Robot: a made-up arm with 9 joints. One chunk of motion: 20 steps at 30 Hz.
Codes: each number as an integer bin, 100 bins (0 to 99) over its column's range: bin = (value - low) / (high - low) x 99, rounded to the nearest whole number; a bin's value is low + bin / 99 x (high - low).
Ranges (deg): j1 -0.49..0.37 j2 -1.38..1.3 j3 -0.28..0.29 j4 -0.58..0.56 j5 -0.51..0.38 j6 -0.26..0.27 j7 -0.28..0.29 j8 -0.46..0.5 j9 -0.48..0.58
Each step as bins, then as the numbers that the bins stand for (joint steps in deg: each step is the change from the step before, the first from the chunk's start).
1 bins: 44 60 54 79 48 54 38 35 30
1 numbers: -0.108 0.244 0.031 0.330 -0.078 0.029 -0.061 -0.121 -0.159
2 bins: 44 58 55 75 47 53 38 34 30
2 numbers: -0.108 0.190 0.037 0.284 -0.087 0.024 -0.061 -0.130 -0.159
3 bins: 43 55 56 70 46 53 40 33 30
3 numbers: -0.116 0.109 0.042 0.226 -0.096 0.024 -0.050 -0.140 -0.159
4 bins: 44 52 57 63 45 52 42 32 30
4 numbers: -0.108 0.028 0.048 0.145 -0.105 0.018 -0.038 -0.150 -0.159
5 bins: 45 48 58 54 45 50 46 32 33
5 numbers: -0.099 -0.081 0.054 0.042 -0.105 0.008 -0.015 -0.150 -0.127
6 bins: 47 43 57 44 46 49 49 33 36
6 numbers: -0.082 -0.216 0.048 -0.073 -0.096 0.002 0.002 -0.140 -0.095
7 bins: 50 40 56 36 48 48 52 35 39
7 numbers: -0.056 -0.297 0.042 -0.165 -0.078 -0.003 0.019 -0.121 -0.062
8 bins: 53 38 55 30 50 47 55 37 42
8 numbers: -0.030 -0.351 0.037 -0.235 -0.061 -0.008 0.037 -0.101 -0.030
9 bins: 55 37 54 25 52 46 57 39 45
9 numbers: -0.012 -0.378 0.031 -0.292 -0.043 -0.014 0.048 -0.082 0.002
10 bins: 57 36 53 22 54 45 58 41 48
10 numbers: 0.005 -0.405 0.025 -0.327 -0.025 -0.019 0.054 -0.062 0.034
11 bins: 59 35 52 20 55 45 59 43 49
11 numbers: 0.023 -0.433 0.019 -0.350 -0.016 -0.019 0.060 -0.043 0.045
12 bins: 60 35 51 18 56 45 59 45 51
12 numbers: 0.031 -0.433 0.014 -0.373 -0.007 -0.019 0.060 -0.024 0.066
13 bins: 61 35 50 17 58 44 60 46 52
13 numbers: 0.040 -0.433 0.008 -0.384 0.011 -0.024 0.065 -0.014 0.077
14 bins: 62 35 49 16 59 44 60 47 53
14 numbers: 0.049 -0.433 0.002 -0.396 0.020 -0.024 0.065 -0.004 0.087
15 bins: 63 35 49 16 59 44 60 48 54
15 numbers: 0.057 -0.433 0.002 -0.396 0.020 -0.024 0.065 0.005 0.098
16 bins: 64 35 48 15 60 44 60 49 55
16 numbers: 0.066 -0.433 -0.004 -0.407 0.029 -0.024 0.065 0.015 0.109
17 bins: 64 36 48 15 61 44 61 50 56
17 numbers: 0.066 -0.405 -0.004 -0.407 0.038 -0.024 0.071 0.025 0.120
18 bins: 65 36 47 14 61 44 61 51 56
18 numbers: 0.075 -0.405 -0.009 -0.419 0.038 -0.024 0.071 0.035 0.120
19 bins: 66 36 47 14 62 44 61 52 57
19 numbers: 0.083 -0.405 -0.009 -0.419 0.047 -0.024 0.071 0.044 0.130
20 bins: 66 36 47 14 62 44 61 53 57
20 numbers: 0.083 -0.405 -0.009 -0.419 0.047 -0.024 0.071 0.054 0.130
